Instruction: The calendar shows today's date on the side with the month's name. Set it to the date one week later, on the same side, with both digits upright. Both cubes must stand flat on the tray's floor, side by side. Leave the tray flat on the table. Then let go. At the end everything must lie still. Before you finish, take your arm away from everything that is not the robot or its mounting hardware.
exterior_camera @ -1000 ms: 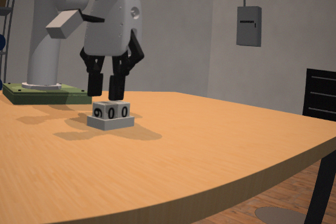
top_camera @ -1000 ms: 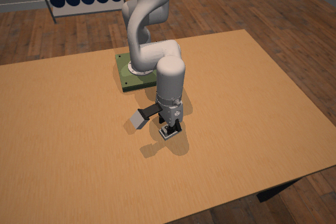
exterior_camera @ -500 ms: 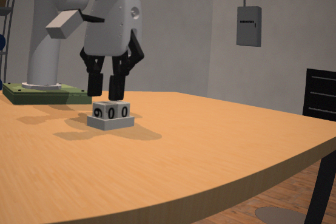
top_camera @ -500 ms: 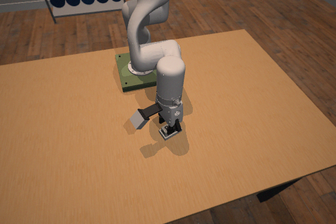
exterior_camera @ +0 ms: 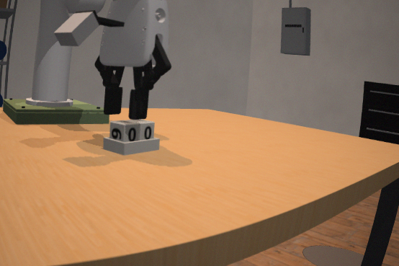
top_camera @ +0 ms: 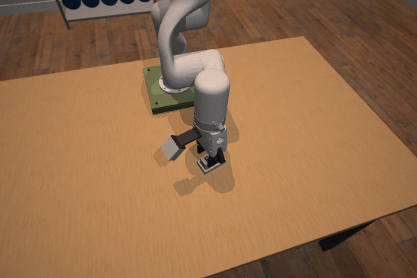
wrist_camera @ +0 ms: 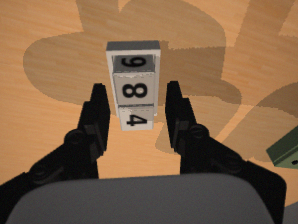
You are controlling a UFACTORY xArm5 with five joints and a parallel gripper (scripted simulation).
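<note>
Now: the digit cube 40 mm below my hand. Round my hand: tray: 60 mm below, 20 mm to the left.
</note>
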